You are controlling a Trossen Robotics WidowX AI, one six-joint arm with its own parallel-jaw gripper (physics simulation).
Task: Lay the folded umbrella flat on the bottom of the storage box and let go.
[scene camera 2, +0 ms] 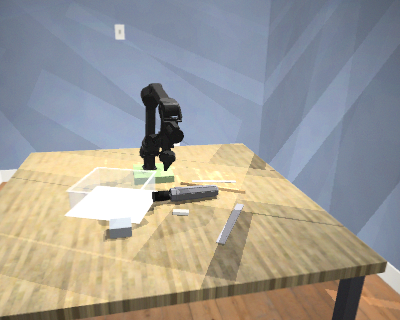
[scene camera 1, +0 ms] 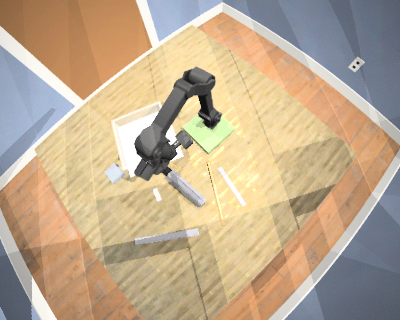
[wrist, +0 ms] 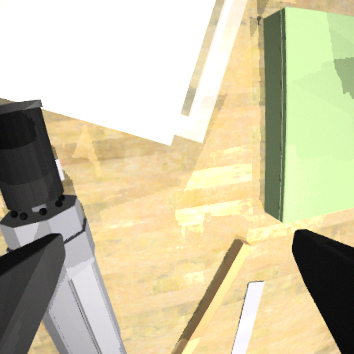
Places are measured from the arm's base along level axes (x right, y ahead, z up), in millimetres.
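Pixels of known places: gripper, fingertip midpoint: [scene camera 2: 164, 164] [scene camera 1: 176, 155] [wrist: 179, 243]; arm's base, link origin: [scene camera 2: 149, 167] [scene camera 1: 211, 121].
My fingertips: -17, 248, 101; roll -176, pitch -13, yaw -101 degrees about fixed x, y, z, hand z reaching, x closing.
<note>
For each thing: its top centre in the pictures, then the offset to it from my fingertips, as dx, dy, dz.
- folded umbrella, top centre: [wrist: 62, 307] [scene camera 2: 185, 186] [scene camera 1: 179, 182] -69, +77, -77
- storage box, top centre: [scene camera 2: 114, 180] [scene camera 1: 141, 133] +210, +23, -37
- thin wooden stick, top centre: [scene camera 2: 212, 185] [scene camera 1: 216, 192] -216, +4, -122
- white strip, top centre: [scene camera 1: 231, 186] [scene camera 2: 214, 181] -254, -65, -132
- pale bar, top centre: [scene camera 2: 231, 221] [scene camera 1: 166, 237] -173, +305, -131
- small white block, top centre: [scene camera 2: 181, 210] [scene camera 1: 156, 194] -14, +190, -122
- grey cube, top centre: [scene camera 2: 120, 222] [scene camera 1: 113, 172] +220, +254, -98
The folded umbrella [scene camera 1: 186, 188] [scene camera 2: 194, 193] [wrist: 80, 300] has a grey body and a black handle. It lies on the table, its handle end close to the edge of the storage box. The storage box [scene camera 1: 119, 145] has pale, see-through walls and a white bottom [scene camera 2: 110, 202] [wrist: 100, 60], with no umbrella on it. My gripper [scene camera 2: 167, 166] [wrist: 179, 243] is open and empty, raised above the table. In the wrist view the umbrella lies to the left, partly behind the left finger. In scene camera 1 the arm hides my fingertips and part of the box.
A green slab [scene camera 1: 212, 137] [scene camera 2: 162, 178] [wrist: 315, 125] lies at the arm's base. A thin wooden stick [scene camera 1: 216, 192] [wrist: 212, 295] and a white strip [scene camera 1: 232, 187] [wrist: 248, 315] lie beside the umbrella. A pale bar [scene camera 1: 166, 236] [scene camera 2: 230, 224], small white block [scene camera 1: 157, 194] [scene camera 2: 180, 212] and grey cube [scene camera 1: 114, 173] [scene camera 2: 120, 228] lie nearby.
</note>
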